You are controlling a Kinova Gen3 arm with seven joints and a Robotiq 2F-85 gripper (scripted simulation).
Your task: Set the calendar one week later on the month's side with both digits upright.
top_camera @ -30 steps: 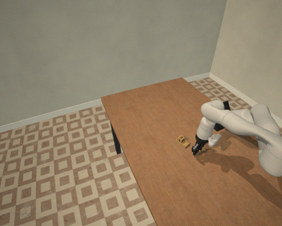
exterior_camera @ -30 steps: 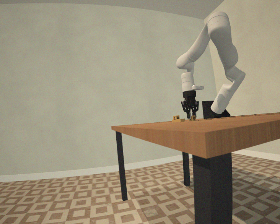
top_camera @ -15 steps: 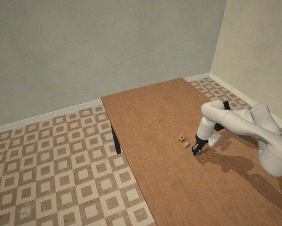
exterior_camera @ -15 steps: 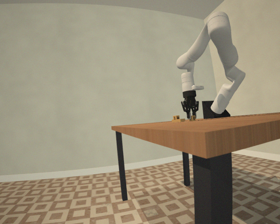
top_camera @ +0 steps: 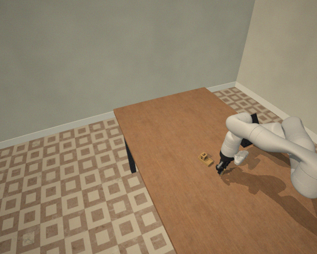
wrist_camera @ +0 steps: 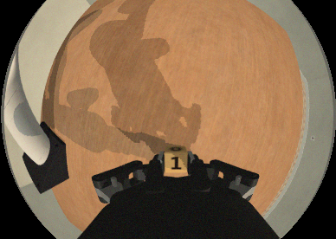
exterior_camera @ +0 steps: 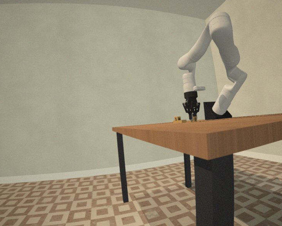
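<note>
Right now my hand is 10 cm to the left of the tray, 3 cm short of it and 2 cm above it.
</note>
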